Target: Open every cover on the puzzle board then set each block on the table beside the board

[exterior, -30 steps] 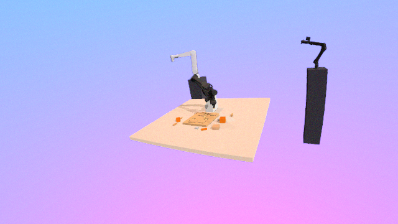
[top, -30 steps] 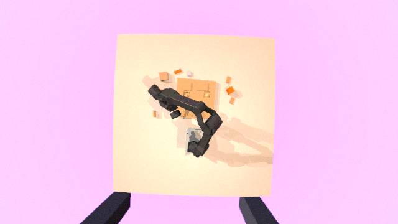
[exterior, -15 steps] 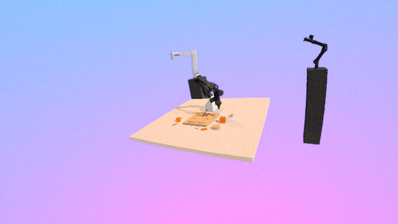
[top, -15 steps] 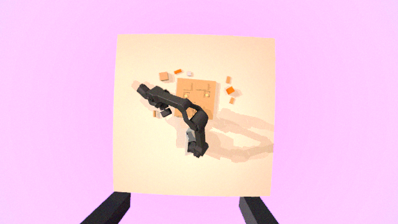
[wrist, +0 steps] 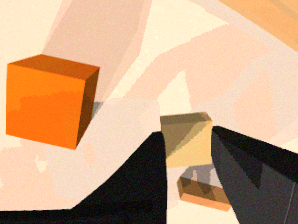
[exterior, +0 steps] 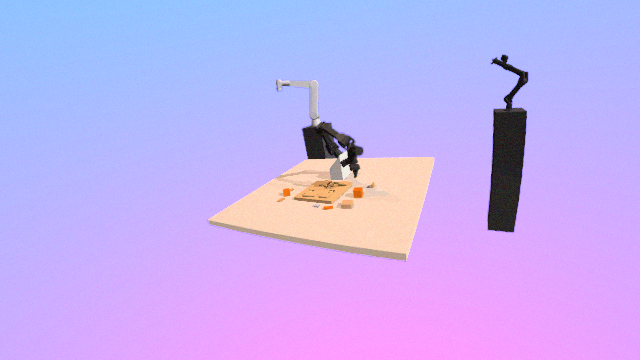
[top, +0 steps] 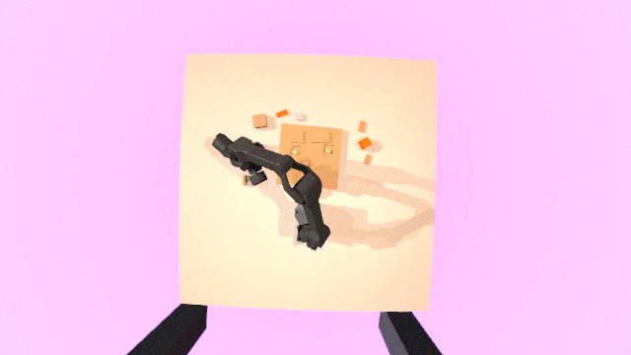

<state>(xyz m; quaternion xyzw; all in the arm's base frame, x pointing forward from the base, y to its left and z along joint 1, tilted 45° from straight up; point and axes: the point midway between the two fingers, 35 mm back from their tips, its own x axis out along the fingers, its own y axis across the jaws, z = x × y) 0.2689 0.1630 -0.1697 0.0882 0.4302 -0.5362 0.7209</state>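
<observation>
Right now my gripper tip is 21 cm to the left of the tan puzzle board, 8 cm above it and 5 cm short of it. The rest, counted from my gripper tip: orange bar: 26 cm ahead, 10 cm below, 7 cm to the right; orange cube: 8 cm below, 7 cm ahead, 4 cm to the left.
</observation>
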